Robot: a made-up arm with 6 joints.
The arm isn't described. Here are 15 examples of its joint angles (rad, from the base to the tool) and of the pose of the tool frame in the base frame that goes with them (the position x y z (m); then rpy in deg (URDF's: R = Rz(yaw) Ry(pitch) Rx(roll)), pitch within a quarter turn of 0, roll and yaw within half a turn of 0).
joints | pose
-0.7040 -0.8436 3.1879 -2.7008 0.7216 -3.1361 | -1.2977 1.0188 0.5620 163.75 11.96 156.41
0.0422 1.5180 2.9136 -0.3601 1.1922 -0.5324 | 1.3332 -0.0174 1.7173 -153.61 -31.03 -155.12
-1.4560 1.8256 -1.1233 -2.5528 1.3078 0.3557 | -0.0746 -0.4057 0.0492 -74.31 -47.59 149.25
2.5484 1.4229 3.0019 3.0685 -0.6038 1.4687 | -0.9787 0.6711 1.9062 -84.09 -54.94 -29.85
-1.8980 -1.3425 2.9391 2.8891 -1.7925 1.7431 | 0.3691 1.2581 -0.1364 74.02 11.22 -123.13
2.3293 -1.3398 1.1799 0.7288 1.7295 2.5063 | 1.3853 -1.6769 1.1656 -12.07 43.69 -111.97
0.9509 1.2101 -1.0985 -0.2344 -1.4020 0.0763 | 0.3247 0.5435 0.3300 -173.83 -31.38 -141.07
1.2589 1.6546 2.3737 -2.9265 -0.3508 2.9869 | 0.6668 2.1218 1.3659 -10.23 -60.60 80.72
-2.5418 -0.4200 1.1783 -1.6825 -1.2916 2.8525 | 0.6489 0.1834 2.8276 -165.06 -15.82 -48.79
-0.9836 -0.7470 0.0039 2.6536 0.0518 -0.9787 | -0.0118 0.0276 2.4538 -97.18 -40.39 -54.53
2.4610 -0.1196 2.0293 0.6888 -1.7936 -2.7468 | 0.5054 -0.2298 2.7006 178.27 -13.08 101.48
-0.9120 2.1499 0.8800 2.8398 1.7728 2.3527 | 0.9356 -1.1016 -1.1230 -139.87 4.91 110.75
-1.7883 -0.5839 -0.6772 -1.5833 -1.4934 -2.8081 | 0.1431 -0.3914 1.7212 -103.72 -0.30 -16.94
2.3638 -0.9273 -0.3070 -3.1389 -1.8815 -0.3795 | 0.3217 -0.3176 2.1712 21.90 -36.66 -44.75
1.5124 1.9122 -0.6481 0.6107 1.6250 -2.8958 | -0.0847 0.7581 -0.7087 -154.78 40.84 135.84
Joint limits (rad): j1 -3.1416..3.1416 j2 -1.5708..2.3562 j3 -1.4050..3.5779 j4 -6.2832..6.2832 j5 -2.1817..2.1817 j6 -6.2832..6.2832
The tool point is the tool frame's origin. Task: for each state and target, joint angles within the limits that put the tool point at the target. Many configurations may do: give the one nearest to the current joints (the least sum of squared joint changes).
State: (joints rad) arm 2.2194 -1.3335 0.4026 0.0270 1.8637 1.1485
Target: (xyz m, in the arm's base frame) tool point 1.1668 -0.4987 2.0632
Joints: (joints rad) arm 2.7274 -1.1497 0.1862 -0.0611 1.8970 1.1485
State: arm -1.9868 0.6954 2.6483 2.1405 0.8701 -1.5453
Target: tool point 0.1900 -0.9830 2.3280
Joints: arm -1.5446 1.0186 2.8086 2.0786 0.9887 -1.5453
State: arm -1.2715 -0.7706 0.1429 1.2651 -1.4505 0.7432
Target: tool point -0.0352 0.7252 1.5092
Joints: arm -1.7933 -1.4435 -0.5013 1.0457 -1.6174 0.7432
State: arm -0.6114 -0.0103 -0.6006 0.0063 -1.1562 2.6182
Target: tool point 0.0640 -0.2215 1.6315
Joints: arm -0.9868 -0.7331 -0.5871 0.3206 -1.3239 2.6182
